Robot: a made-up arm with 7 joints.
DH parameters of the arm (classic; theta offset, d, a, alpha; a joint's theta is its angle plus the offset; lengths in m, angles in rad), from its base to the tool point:
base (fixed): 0 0.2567 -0.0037 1.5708
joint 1: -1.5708 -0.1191 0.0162 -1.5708
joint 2: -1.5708 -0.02 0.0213 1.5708
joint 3: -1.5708 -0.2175 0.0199 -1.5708
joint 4: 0 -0.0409 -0.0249 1.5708
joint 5: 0 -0.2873 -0.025 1.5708
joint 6: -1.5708 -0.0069 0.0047 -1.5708
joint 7: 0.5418 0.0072 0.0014 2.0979
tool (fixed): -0.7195 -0.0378 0 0
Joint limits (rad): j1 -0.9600..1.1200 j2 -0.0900..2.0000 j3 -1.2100..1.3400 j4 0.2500..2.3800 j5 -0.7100..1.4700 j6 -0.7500..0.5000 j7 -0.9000..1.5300
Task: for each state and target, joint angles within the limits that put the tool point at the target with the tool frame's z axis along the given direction. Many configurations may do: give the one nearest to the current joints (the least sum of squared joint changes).
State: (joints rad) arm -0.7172 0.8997 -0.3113 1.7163 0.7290 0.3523 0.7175
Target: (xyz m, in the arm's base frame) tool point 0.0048 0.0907 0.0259 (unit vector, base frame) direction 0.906 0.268 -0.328
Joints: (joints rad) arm -0.9170 0.5576 -0.3777 1.9296 0.6494 -0.0375 0.3217
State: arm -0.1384 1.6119 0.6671 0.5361 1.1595 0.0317 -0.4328
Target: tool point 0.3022 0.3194 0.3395 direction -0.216 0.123 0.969
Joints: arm -0.7343 2.0000 0.7242 1.1053 0.9833 -0.1437 -0.5808
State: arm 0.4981 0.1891 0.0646 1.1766 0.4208 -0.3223 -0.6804
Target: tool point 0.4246 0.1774 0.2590 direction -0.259 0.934 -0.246
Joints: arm 0.9927 0.1201 0.1052 0.9721 0.6652 -0.2989 -0.5892
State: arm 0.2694 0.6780 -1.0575 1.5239 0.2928 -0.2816 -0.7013
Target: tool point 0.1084 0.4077 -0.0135 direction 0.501 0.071 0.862
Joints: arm 0.0228 1.7095 -1.2100 1.2852 0.7481 -0.5390 -0.9000
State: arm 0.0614 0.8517 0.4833 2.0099 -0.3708 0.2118 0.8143
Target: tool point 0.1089 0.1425 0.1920 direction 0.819 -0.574 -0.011
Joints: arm -0.2982 0.8731 -0.0298 2.2834 -0.6050 0.5000 1.2392
